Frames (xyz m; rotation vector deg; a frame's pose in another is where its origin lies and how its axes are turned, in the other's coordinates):
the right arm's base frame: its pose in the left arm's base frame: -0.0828 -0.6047 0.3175 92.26 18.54 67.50
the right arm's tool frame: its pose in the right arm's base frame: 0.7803 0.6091 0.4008 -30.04 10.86 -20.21
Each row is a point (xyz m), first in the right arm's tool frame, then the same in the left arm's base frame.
Working: the right arm's tool frame: its pose in the left arm's base frame: 0.4051 -0.5290 1.2645 54.14 20.98 59.22

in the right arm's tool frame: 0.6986 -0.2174 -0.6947
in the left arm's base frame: 0.4162 0.3683 0.8033
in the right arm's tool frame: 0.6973 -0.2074 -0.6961
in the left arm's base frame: 0.4090 0.3697 0.8104
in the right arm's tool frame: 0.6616 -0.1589 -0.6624
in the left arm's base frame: 0.3862 0.3314 0.8631
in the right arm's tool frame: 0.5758 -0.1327 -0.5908
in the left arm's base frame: 0.3760 0.2278 0.9115
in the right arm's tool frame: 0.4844 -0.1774 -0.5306
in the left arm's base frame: 0.3956 0.1124 0.8953
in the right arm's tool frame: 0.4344 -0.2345 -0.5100
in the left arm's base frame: 0.4165 0.0494 0.8532
